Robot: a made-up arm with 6 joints.
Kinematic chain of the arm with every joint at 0, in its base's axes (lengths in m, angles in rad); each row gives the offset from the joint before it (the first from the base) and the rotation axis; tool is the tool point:
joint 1: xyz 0 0 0.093 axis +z
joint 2: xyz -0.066 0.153 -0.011 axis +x
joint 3: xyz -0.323 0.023 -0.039 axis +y
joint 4: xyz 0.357 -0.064 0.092 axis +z
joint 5: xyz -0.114 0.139 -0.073 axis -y
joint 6: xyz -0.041 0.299 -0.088 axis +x
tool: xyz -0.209 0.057 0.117
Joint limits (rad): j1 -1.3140..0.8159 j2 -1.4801..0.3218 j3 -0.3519..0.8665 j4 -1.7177..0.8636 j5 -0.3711..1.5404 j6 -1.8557..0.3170
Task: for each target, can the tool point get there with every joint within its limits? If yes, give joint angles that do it. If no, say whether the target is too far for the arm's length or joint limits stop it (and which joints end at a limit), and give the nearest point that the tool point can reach.
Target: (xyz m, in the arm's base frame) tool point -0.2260 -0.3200 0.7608
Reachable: no: joint limits stop it (at a limit: joint 1, joint 2, joint 3, joint 4, joint 5) | nearest point -0.4023 -0.2628 0.3205 | short by 0.478 m
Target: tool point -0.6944 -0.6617 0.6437
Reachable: no: joint limits stop it (at a limit: joint 1, joint 2, joint 5) | nearest point -0.5059 -0.3645 0.2792 | short by 0.507 m
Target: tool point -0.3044 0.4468 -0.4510
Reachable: yes | joints 0.0658 -0.5493 0.6953 -0.3922 0.6912 -0.0485
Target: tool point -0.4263 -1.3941 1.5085
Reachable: no: too far | nearest point -0.2105 -0.6884 0.1759 | short by 1.523 m
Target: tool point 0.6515 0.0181 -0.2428
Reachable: yes | joints -1.0261 -0.4942 -0.1474 -1.0941 0.1450 -1.5198
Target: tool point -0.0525 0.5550 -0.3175
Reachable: yes | joints -0.9680 -0.7580 0.0657 0.3655 0.8942 -0.3723
